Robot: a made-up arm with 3 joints. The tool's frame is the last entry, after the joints. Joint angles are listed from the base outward.
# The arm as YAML. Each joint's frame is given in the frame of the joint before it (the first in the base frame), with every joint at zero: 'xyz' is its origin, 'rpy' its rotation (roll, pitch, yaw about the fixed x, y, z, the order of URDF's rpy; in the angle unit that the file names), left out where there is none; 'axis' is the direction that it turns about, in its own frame. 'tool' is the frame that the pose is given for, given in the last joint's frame.
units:
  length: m
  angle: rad
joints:
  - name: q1
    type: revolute
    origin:
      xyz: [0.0, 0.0, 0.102]
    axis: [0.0, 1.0, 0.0]
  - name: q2
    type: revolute
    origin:
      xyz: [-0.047, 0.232, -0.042]
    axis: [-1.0, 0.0, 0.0]
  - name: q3
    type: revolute
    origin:
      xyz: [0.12, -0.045, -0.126]
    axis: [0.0, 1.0, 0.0]
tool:
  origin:
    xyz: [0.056, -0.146, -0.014]
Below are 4 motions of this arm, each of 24 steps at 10 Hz.
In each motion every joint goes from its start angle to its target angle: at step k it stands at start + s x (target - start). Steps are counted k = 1, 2, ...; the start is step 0. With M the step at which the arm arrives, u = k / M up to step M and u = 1 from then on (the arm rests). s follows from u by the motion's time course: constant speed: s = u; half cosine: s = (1 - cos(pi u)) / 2; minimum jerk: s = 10 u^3 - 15 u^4 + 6 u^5.
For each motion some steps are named. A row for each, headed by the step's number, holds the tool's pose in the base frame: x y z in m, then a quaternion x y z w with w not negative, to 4 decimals.
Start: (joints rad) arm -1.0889 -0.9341 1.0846
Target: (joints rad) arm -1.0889 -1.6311 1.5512
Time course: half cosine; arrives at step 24
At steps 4, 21, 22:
4: 0.3072 0.2773 0.0373 0.2126 0.0119 0.4202 0.8821
21: 0.2292 0.4208 0.0511 0.1846 0.1532 0.6949 0.6780
22: 0.2265 0.4234 0.0519 0.1824 0.1554 0.7007 0.6721

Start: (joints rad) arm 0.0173 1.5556 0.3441
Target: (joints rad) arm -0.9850 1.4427 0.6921
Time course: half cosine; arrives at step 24
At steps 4, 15, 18, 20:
4: 0.1128 0.0685 0.2531 -0.6839 0.1131 -0.1448 0.7061
15: 0.0045 0.0464 0.2754 -0.5440 -0.0336 -0.3968 0.7385
18: -0.0225 0.0411 0.2696 -0.4924 -0.0733 -0.4493 0.7418
20: -0.0351 0.0386 0.2651 -0.4652 -0.0930 -0.4727 0.7426

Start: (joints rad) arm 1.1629 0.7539 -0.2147
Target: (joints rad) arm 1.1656 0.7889 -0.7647
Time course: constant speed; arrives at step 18
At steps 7, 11, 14, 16, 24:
7: 0.0583 0.0144 -0.0142 -0.2619 0.3333 0.2676 0.8653
11: 0.0636 0.0196 -0.0100 -0.2473 0.2797 0.2859 0.8826
14: 0.0672 0.0234 -0.0065 -0.2355 0.2388 0.2991 0.8933
16: 0.0694 0.0259 -0.0040 -0.2273 0.2114 0.3076 0.8994
24: 0.0715 0.0284 -0.0013 -0.2188 0.1838 0.3159 0.9047

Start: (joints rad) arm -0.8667 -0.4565 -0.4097
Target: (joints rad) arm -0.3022 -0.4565 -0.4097
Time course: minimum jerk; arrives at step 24
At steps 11, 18, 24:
11: 0.2408 0.1119 -0.0083 0.2249 -0.4832 0.0247 0.8458
18: 0.2030 0.1119 -0.0681 0.2262 -0.3660 -0.0056 0.9027
24: 0.1927 0.1119 -0.0797 0.2259 -0.3394 -0.0122 0.9130

